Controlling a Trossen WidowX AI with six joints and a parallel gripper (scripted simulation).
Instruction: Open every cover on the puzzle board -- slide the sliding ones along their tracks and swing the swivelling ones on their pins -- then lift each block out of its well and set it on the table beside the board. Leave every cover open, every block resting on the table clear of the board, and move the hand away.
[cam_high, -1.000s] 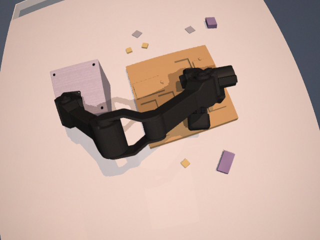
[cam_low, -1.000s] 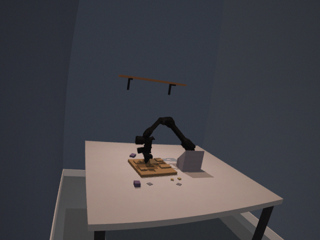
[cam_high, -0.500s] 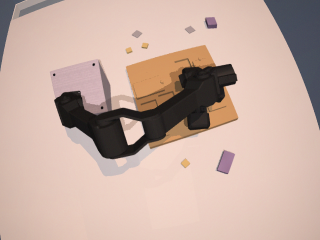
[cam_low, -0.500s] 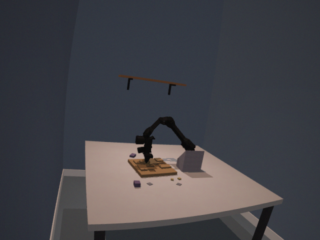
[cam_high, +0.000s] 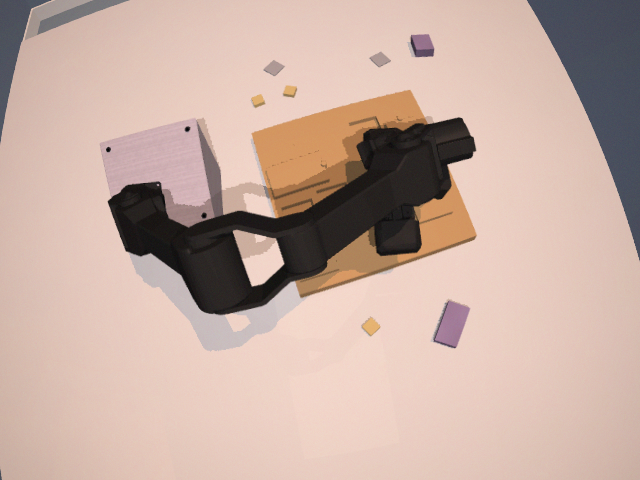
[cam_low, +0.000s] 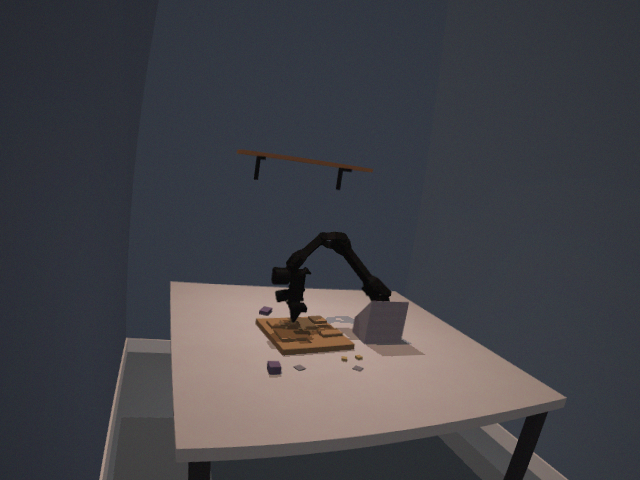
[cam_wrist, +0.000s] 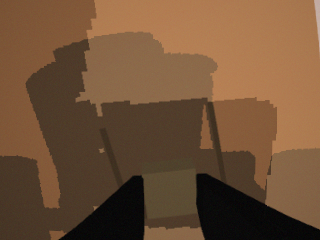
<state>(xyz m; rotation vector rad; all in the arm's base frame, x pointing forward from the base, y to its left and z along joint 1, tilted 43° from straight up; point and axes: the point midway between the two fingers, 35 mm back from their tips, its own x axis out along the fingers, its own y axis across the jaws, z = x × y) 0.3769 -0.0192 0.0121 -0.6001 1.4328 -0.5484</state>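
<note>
My gripper tip is now 4 cm to the right of the orange puzzle board, 3 cm past it and 2 cm above it. From my gripper tip the other things lie so: flat purple block: 18 cm to the right, 9 cm ahead, 3 cm below.
</note>
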